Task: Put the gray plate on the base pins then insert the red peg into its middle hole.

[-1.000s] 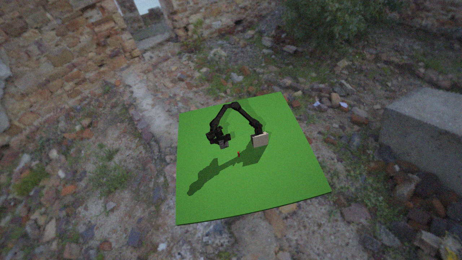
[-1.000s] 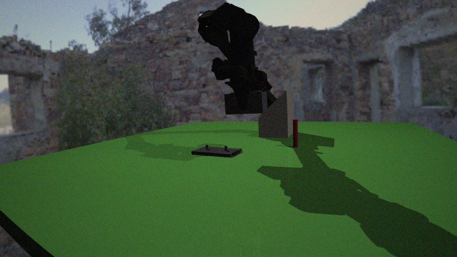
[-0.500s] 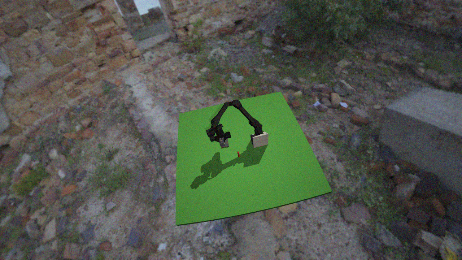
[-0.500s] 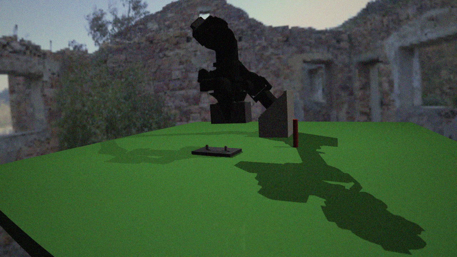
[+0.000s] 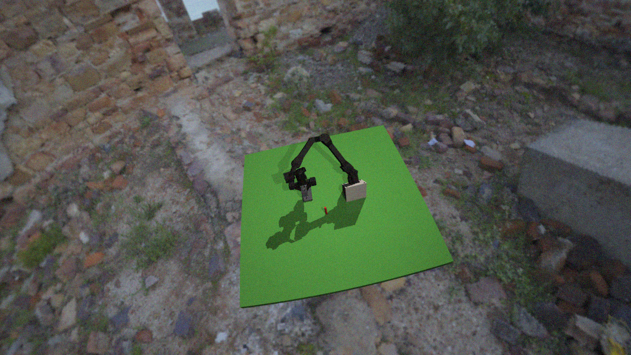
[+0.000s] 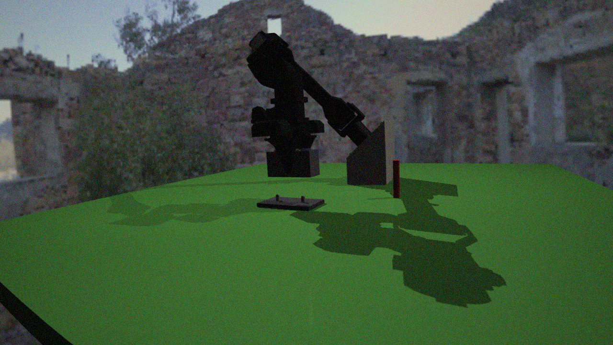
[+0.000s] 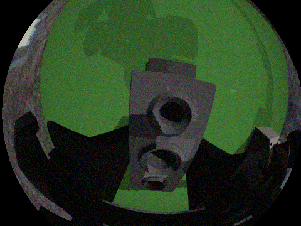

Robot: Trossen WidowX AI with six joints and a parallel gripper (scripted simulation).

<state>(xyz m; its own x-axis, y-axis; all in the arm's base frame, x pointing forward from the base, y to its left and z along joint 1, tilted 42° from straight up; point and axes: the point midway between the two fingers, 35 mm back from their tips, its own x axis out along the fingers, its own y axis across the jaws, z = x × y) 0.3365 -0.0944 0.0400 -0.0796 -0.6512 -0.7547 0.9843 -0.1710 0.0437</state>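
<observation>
Right now the dark base is 60 mm below my gripper tip, 10 mm to the right of it and 10 mm behind it. Round my gripper tip: gray plate 30 mm above; then red peg 190 mm to the left, 90 mm behind, 30 mm below.
</observation>
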